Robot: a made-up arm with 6 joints.
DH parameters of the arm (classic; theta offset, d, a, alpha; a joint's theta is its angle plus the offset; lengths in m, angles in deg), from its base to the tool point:
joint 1: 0 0.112 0 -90
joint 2: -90 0 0.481 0
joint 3: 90 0.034 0 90
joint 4: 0 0.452 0 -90
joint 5: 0 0 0 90
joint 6: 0 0.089 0 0
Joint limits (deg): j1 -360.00..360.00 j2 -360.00..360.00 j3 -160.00..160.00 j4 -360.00..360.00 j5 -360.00..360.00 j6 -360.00..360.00
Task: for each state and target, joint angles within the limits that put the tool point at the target. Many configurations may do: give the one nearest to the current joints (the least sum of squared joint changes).
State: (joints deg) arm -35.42 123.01 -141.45 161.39 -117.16 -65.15
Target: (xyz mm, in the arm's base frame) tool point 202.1 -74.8 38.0
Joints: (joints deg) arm -23.62 161.42 -160.00 157.65 -140.46 -65.15
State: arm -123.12 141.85 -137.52 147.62 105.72 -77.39
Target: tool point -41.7 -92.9 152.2
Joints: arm -141.89 132.13 -157.24 171.30 96.65 -77.39
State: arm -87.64 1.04 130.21 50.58 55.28 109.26
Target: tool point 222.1 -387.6 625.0
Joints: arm -72.02 -8.50 90.04 56.63 50.78 109.26
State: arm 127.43 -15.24 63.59 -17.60 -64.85 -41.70
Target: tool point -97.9 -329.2 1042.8
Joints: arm 83.35 -27.93 21.70 -23.56 -44.85 -41.70
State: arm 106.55 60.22 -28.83 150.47 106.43 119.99
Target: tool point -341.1 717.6 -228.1
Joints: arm 110.24 126.30 -19.52 149.30 123.84 119.99
